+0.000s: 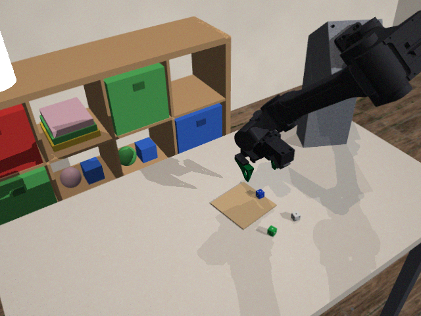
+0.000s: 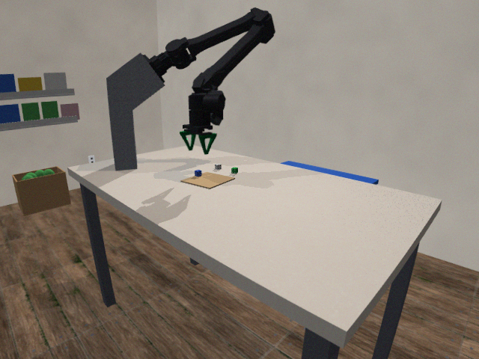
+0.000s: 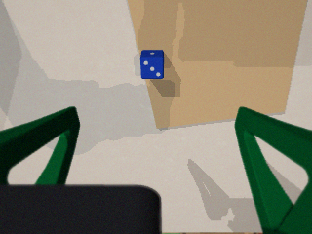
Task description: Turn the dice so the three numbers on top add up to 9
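Now: hand 9 cm above the blue die. Round my hand: tan mat: 6 cm ahead, 10 cm below; green die: 4 cm ahead, 14 cm to the left, 9 cm below; white die: 5 cm behind, 12 cm to the left, 9 cm below.
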